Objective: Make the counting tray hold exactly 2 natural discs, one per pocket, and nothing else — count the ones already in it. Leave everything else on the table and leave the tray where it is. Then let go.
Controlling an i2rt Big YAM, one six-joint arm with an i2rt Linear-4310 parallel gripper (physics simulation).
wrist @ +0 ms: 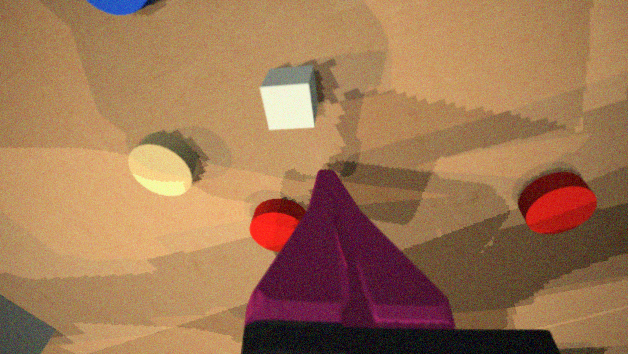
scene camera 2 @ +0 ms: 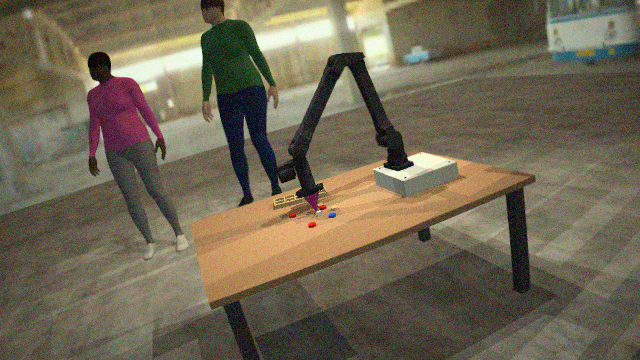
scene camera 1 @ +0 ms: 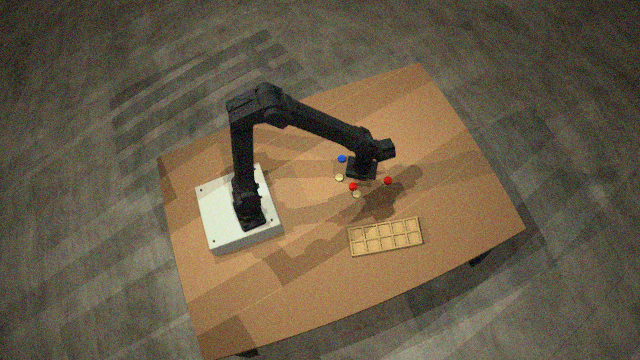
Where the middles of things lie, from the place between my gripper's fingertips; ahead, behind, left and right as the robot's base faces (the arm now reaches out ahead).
The white cube (wrist: 289,95) lies 10 mm ahead of my hand and 40 mm to the left of it. The rest, counted from my hand: counting tray (scene camera 1: 365,240) 20 mm behind, 240 mm to the right.
